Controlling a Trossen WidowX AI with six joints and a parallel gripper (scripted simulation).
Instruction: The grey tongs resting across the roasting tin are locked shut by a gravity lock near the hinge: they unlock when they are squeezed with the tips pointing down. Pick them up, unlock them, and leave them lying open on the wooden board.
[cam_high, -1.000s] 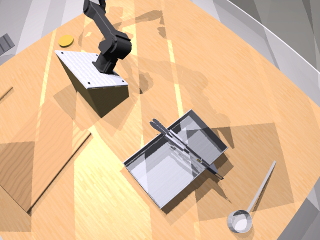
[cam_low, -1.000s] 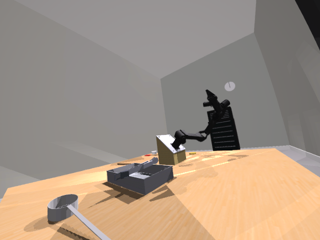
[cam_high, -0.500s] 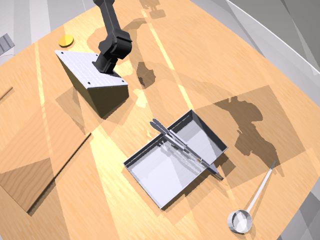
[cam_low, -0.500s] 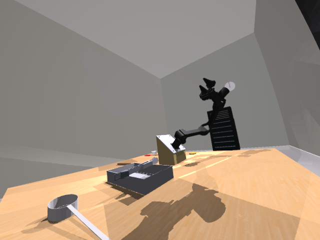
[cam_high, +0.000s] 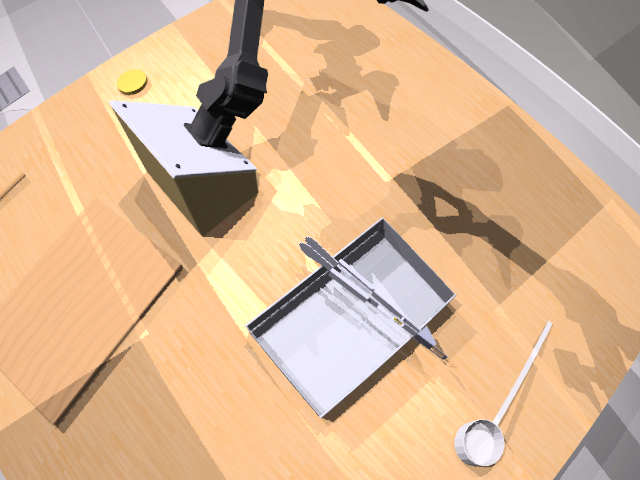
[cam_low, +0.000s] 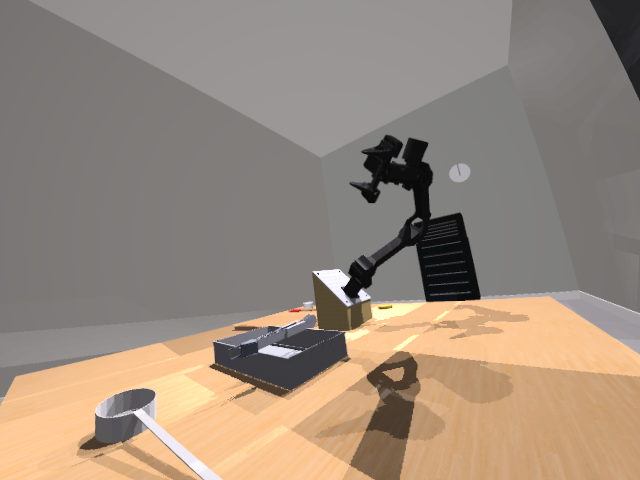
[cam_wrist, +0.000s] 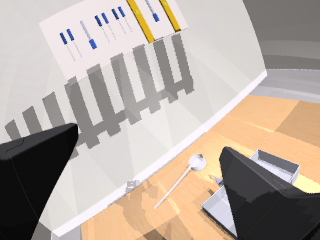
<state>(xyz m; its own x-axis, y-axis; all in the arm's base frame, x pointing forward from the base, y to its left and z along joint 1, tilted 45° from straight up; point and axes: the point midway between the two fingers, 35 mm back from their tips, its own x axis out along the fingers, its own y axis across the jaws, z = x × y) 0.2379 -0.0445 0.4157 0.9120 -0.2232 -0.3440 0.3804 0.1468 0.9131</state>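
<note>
Now: the grey roasting tin 150 mm ahead of my gripper tip, 220 mm to the right of it and 440 mm below it. Round my gripper tip: wooden board (160 mm behind, 610 mm to the right, 460 mm below); yellow disc (570 mm behind, 280 mm to the right, 460 mm below); yellow lock piece (210 mm ahead, 170 mm to the right, 400 mm below).
</note>
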